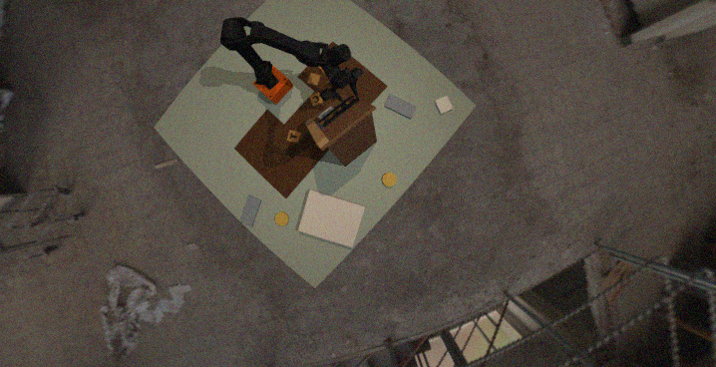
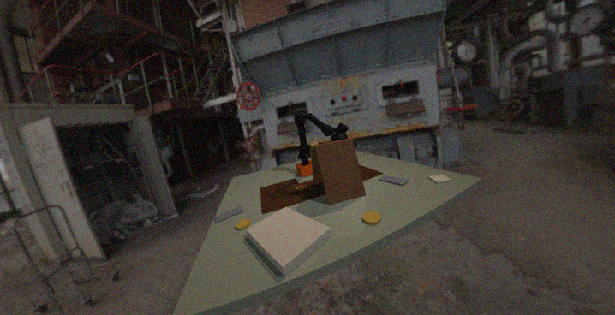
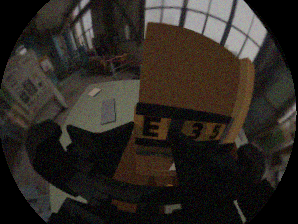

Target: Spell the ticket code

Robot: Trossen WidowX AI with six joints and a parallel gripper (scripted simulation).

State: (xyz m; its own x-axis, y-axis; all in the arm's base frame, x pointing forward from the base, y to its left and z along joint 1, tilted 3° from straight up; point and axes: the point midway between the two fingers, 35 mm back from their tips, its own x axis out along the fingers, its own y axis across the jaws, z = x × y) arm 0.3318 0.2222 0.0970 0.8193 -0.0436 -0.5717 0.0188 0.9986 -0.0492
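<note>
My gripper tip is 6 cm past the white ticket, 11 cm to the left of it and 9 cm above it. Also, from my gripper tip: tan tile (28 cm behind, 5 cm to the left, 16 cm below); then white slab (34 cm ahead, 41 cm to the right, 14 cm below); then brown mat (16 cm behind, 19 cm to the right, 16 cm below).
</note>
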